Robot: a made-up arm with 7 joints. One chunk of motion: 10 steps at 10 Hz.
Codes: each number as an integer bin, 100 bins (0 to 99) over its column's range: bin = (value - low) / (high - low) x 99, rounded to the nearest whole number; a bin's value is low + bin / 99 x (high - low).
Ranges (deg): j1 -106..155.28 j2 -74.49..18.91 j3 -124.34..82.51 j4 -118.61..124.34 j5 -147.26..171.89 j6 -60.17..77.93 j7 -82.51..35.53
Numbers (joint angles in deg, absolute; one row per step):
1: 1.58 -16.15 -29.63 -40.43 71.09 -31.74 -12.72
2: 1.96 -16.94 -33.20 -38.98 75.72 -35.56 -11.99
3: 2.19 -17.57 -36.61 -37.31 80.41 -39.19 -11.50
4: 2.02 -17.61 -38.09 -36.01 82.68 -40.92 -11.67
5: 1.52 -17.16 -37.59 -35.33 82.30 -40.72 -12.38
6: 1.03 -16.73 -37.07 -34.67 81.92 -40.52 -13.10
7: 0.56 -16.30 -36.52 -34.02 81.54 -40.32 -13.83
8: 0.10 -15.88 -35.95 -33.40 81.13 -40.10 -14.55
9: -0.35 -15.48 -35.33 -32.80 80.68 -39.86 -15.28
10: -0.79 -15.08 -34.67 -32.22 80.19 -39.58 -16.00
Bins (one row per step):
1: 41 62 45 32 68 20 59
2: 41 61 44 32 69 18 59
3: 41 60 42 33 71 15 60
4: 41 60 41 34 71 14 59
5: 41 61 42 34 71 14 59
6: 41 61 42 34 71 14 58
7: 40 62 42 34 71 14 58
8: 40 62 42 35 71 14 57
9: 40 63 43 35 71 15 56
10: 40 63 43 35 71 15 56

